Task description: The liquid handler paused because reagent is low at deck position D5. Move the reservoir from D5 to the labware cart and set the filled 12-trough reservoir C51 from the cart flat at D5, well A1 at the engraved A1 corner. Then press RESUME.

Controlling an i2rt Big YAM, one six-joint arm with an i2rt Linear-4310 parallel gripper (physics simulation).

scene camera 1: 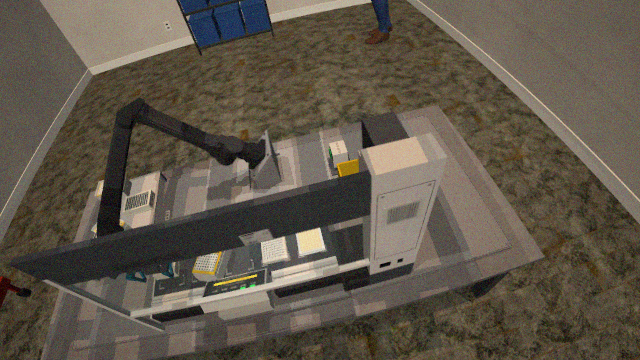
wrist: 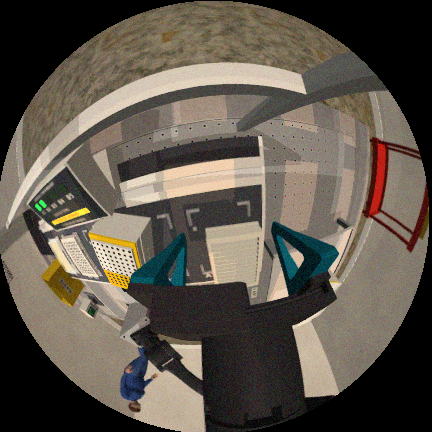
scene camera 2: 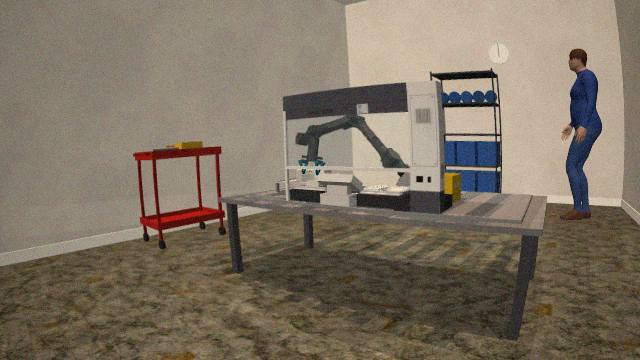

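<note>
A pale slotted reservoir sits on the dark deck at the right-end position, inside corner brackets. My gripper is open and empty, pointing down over it. In the wrist view its teal fingers show on either side of the reservoir, with a wider gap on the left; their exact height is unclear. A slotted reservoir lies on a white stand behind the handler; its label is unreadable. The control panel shows a yellow bar and green lights; RESUME is not legible.
A yellow-rimmed tip box stands left of the gripper in the wrist view, with white plates beyond. The handler's dark upper beam and side tower frame the deck. A red cart stands apart.
</note>
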